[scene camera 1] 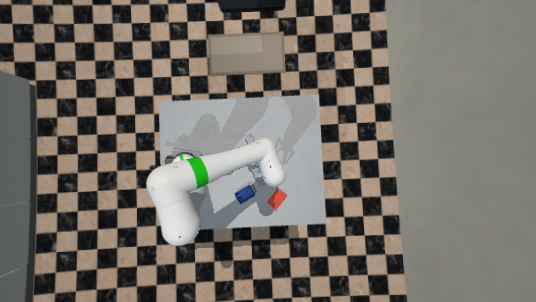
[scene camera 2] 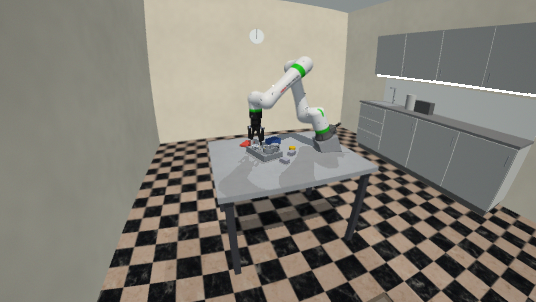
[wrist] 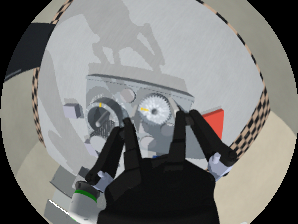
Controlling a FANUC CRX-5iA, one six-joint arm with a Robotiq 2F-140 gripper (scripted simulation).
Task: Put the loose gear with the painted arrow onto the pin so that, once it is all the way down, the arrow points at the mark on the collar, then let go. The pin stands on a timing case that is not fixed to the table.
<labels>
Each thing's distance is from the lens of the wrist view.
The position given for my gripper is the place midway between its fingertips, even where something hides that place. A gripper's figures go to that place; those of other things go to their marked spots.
my gripper (wrist: 154, 107): 22 cm
gear (wrist: 151, 101): 19 cm
</labels>
